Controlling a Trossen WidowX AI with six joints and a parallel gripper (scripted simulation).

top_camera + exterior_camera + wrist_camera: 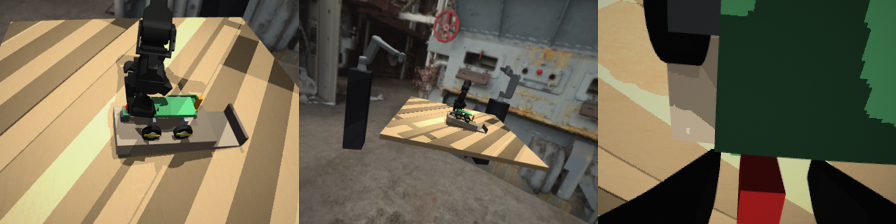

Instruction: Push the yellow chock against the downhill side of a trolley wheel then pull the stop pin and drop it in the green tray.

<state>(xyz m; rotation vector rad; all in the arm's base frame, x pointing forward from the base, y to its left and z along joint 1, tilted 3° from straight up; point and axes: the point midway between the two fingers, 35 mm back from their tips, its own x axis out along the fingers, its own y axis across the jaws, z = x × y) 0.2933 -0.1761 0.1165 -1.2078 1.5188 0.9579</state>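
Now: the red-headed stop pin 10 mm below my gripper tip. The rest, counted from my gripper tip: ramp: 40 mm ahead, 100 mm to the left, 90 mm below; then green-decked trolley: 40 mm ahead, 100 mm to the left, 30 mm below; then yellow chock: 10 mm ahead, 210 mm to the left, 60 mm below.
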